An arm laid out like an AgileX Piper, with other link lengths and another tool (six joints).
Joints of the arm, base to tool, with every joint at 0 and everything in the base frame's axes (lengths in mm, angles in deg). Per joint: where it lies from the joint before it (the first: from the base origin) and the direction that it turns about. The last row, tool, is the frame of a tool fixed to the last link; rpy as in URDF.
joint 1: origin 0 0 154.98 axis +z
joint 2: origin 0 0 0 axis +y
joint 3: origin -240.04 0 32.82 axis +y
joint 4: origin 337.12 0 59.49 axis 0.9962 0 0.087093
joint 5: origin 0 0 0 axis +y
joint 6: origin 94.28 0 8.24 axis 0.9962 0 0.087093
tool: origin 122.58 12 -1.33 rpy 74.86 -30.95 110.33
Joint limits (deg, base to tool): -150..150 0..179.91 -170..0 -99.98..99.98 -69.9..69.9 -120..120
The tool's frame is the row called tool.
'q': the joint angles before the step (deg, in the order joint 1, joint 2, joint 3, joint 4, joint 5, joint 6). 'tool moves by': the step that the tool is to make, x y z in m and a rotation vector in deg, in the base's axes. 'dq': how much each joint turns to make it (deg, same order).
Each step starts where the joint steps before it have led.
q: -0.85 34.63 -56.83 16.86 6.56 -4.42
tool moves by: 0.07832 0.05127 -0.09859 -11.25 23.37 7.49
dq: 6.29 15.41 -6.50 -4.28 15.72 -4.84
